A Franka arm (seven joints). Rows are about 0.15 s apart.
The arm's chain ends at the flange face. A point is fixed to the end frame.
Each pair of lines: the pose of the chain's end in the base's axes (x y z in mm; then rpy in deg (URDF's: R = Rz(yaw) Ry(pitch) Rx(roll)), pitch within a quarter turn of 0, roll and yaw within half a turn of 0), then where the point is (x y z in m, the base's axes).
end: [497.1 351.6 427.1 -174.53 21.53 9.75]
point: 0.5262 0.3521 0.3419
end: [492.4 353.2 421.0 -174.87 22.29 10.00]
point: 0.5204 0.3532 0.3354
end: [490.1 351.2 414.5 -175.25 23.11 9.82]
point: 0.5170 0.3504 0.3286
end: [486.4 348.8 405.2 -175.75 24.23 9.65]
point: 0.5118 0.3471 0.3188
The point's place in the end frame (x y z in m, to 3 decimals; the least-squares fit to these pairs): 0.058 0.011 0.068
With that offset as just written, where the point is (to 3 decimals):
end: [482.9 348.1 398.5 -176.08 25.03 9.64]
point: 0.507 0.346 0.312
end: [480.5 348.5 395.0 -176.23 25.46 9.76]
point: 0.504 0.346 0.308
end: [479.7 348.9 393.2 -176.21 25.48 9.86]
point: 0.503 0.346 0.306
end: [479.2 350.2 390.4 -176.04 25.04 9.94]
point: 0.503 0.348 0.304
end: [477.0 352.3 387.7 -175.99 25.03 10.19]
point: 0.501 0.350 0.301
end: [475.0 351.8 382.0 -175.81 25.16 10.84]
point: 0.499 0.350 0.295
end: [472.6 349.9 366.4 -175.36 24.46 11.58]
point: 0.498 0.349 0.280
